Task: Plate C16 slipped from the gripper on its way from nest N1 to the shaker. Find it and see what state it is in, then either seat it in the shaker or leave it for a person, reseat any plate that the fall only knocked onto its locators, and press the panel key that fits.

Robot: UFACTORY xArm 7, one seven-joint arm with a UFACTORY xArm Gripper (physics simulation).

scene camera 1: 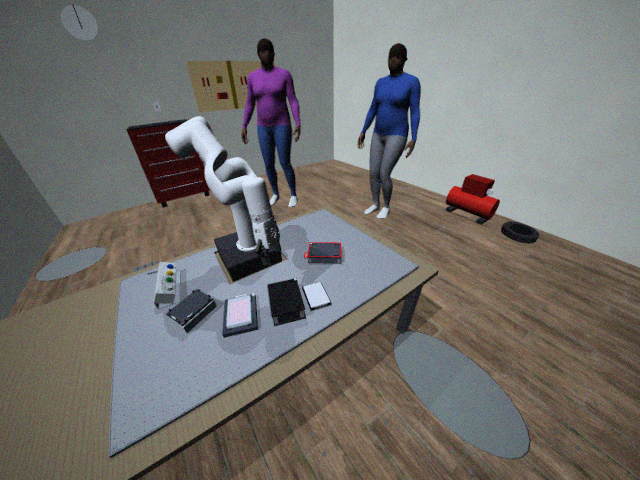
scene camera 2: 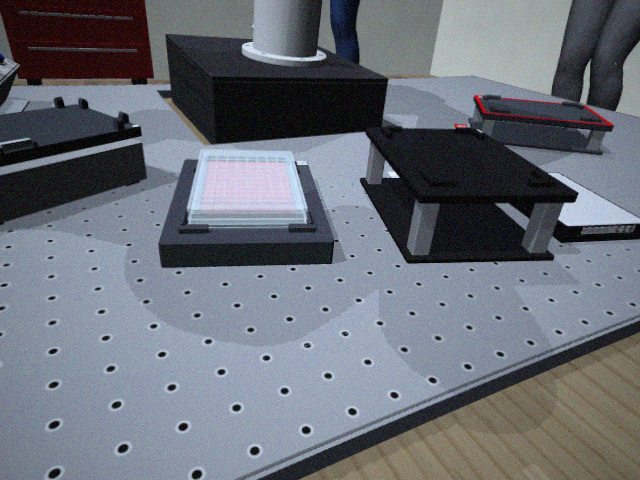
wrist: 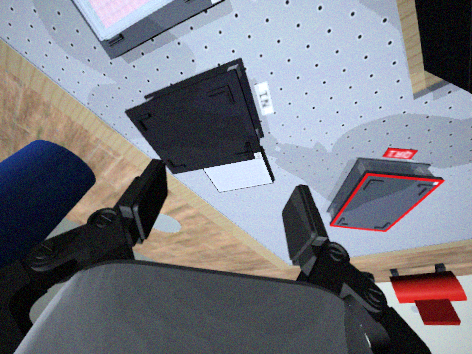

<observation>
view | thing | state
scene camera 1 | shaker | -
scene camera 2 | shaker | -
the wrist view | my gripper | -
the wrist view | white plate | -
</observation>
